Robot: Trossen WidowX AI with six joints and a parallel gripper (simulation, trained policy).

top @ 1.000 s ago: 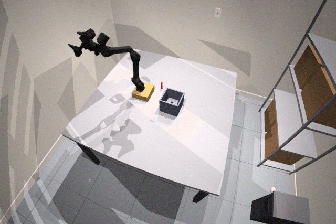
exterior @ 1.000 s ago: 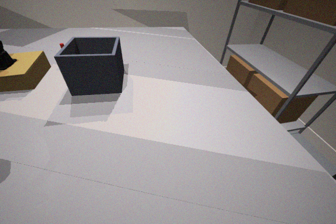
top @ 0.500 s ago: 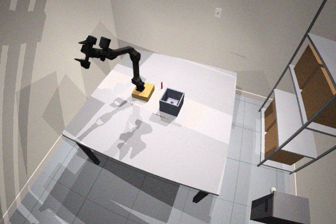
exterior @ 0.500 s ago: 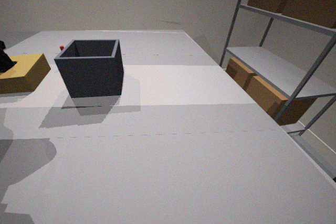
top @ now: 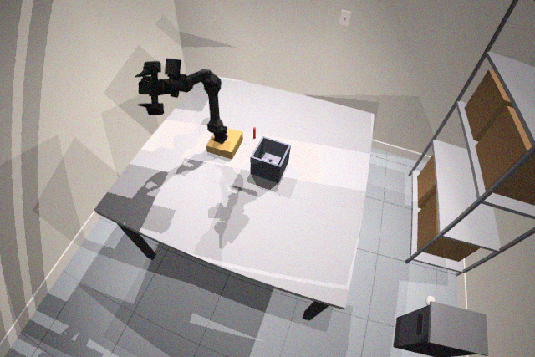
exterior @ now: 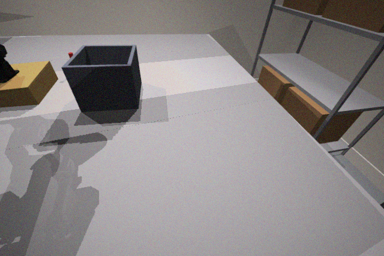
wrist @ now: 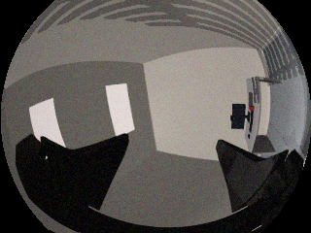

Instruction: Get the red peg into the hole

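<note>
My gripper tip is 11 cm short of the red peg, 57 cm to the right of it and 63 cm above it.
</note>
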